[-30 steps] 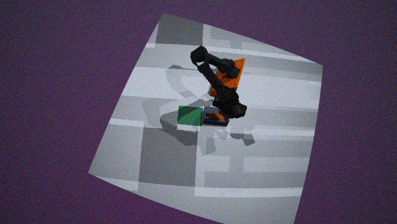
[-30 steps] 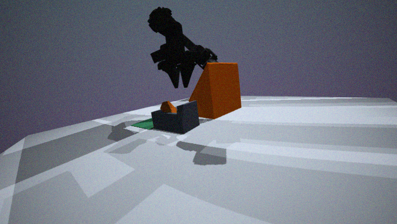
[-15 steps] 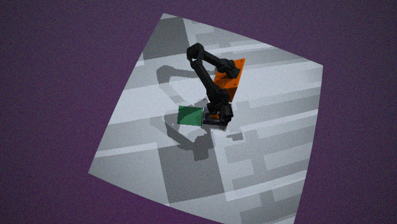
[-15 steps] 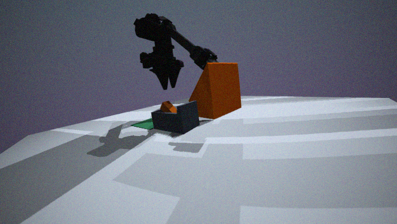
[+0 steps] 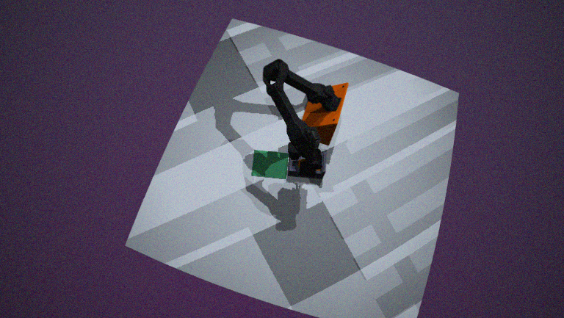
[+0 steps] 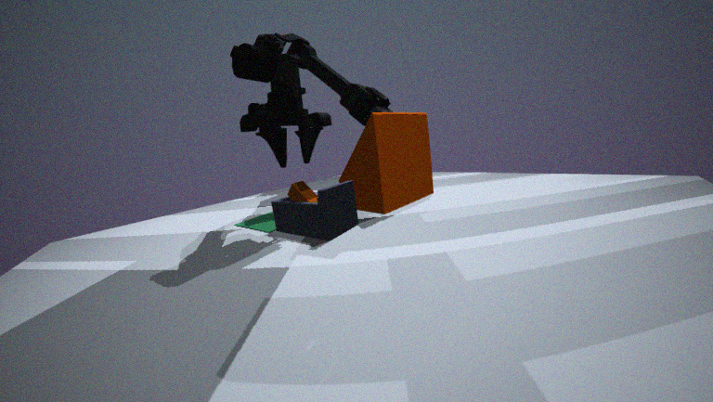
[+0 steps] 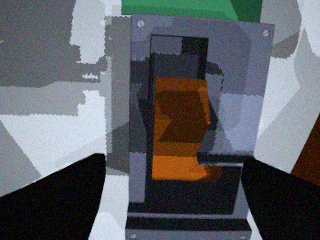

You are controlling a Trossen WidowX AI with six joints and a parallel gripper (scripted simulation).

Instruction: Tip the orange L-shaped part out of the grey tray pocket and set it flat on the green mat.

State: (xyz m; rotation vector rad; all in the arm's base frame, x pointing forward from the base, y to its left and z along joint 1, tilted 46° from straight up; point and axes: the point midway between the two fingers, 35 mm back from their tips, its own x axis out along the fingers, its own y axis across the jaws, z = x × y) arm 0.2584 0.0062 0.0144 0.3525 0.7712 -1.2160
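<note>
Right now my gripper tip is 90 mm above the orange L-shaped part, 30 mm to the right of it and 30 mm past it. From my gripper tip the other things lie so: green mat (150 mm below, 140 mm to the right, 30 mm ahead).
</note>
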